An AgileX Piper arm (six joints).
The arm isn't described. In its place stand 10 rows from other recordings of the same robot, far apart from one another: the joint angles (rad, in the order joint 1, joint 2, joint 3, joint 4, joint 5, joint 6), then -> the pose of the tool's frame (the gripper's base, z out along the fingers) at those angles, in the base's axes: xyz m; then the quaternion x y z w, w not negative.
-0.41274, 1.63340, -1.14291, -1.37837, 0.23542, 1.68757 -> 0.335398 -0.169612 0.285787 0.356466 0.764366 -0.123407 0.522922
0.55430, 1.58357, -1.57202, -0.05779, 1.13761, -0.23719 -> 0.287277 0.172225 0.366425 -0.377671 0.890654 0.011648 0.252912
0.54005, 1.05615, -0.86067, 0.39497, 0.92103, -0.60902 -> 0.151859 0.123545 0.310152 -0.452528 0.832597 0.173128 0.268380
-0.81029, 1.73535, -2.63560, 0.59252, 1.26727, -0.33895 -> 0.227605 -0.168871 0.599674 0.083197 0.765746 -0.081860 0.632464
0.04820, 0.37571, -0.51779, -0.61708, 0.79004, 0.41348 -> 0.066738 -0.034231 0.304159 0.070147 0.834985 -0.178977 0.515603
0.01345, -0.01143, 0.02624, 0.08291, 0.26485, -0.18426 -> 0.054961 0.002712 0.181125 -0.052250 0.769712 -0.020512 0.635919
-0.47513, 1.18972, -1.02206, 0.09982, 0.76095, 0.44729 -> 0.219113 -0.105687 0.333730 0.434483 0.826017 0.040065 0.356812
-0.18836, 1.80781, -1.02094, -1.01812, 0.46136, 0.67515 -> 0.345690 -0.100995 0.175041 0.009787 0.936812 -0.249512 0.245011
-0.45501, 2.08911, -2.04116, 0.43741, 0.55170, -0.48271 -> 0.460055 -0.202589 0.340855 0.090414 0.843994 -0.051895 0.526123
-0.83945, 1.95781, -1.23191, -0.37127, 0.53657, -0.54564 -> 0.250396 -0.304311 0.156677 0.005531 0.973337 -0.218482 0.069647
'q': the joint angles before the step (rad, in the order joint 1, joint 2, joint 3, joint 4, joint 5, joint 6). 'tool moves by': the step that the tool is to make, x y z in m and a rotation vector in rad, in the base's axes. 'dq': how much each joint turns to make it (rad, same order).
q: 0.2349, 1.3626, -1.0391, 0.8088, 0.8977, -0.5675
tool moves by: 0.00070, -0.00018, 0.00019, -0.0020, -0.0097, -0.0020
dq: 0.0000, 0.0000, 0.0000, -0.0001, -0.0083, -0.0057
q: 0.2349, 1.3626, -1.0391, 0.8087, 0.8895, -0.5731
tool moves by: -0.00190, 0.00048, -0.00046, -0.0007, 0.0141, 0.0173
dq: 0.0000, 0.0000, 0.0000, 0.0000, 0.0222, -0.0025
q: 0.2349, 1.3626, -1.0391, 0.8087, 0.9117, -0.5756
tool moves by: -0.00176, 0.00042, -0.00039, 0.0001, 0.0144, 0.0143
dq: 0.0000, 0.0000, 0.0000, 0.0000, 0.0203, 0.0000
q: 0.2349, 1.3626, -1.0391, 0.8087, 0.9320, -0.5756
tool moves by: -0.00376, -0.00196, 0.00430, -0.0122, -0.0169, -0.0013
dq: 0.0000, -0.0202, 0.0000, -0.0211, 0.0012, 0.0101
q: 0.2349, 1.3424, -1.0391, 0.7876, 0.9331, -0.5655
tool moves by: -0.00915, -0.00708, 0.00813, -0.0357, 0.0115, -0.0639
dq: 0.0000, -0.0486, 0.0000, -0.0908, 0.0036, 0.1203
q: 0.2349, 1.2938, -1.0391, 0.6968, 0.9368, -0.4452
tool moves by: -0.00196, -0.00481, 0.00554, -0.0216, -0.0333, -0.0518
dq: 0.0000, -0.0269, 0.0000, -0.0535, -0.0349, 0.0545
